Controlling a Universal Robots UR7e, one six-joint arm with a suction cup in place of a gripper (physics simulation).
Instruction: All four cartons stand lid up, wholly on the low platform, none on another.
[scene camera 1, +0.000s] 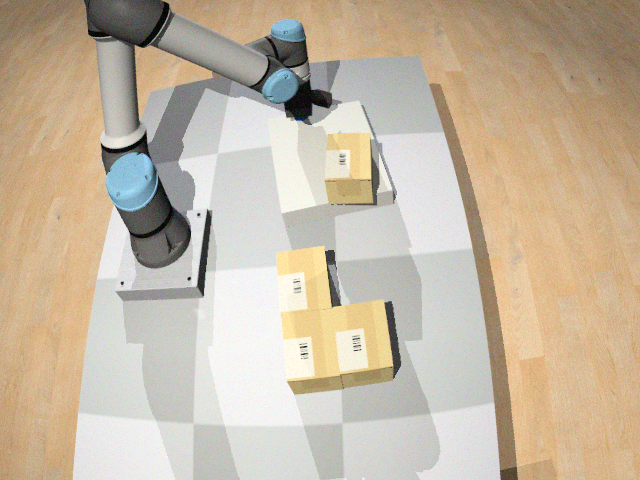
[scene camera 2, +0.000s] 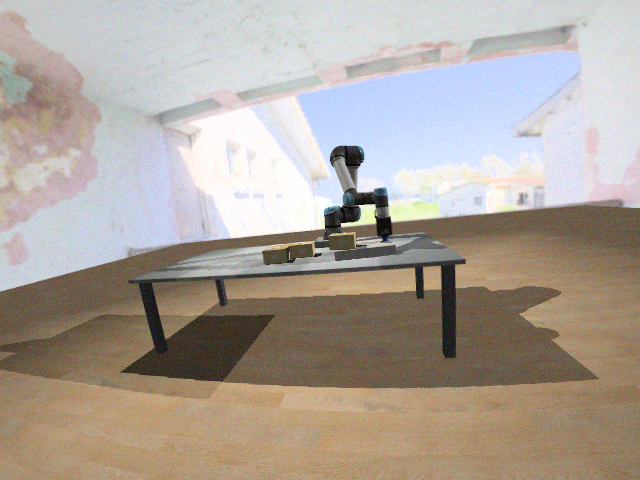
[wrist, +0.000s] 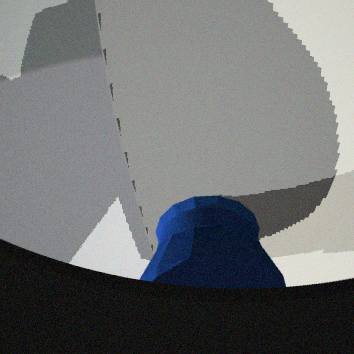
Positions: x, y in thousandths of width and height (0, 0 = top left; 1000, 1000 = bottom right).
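I find that a low platform (scene camera 1: 468, 309) is what my suction cup is stuck to. Scene camera 2 gives me the platform (scene camera 2: 577, 518) as well. In the wrist view I see the low platform (wrist: 696, 304) again, along with my suction cup (wrist: 595, 682).
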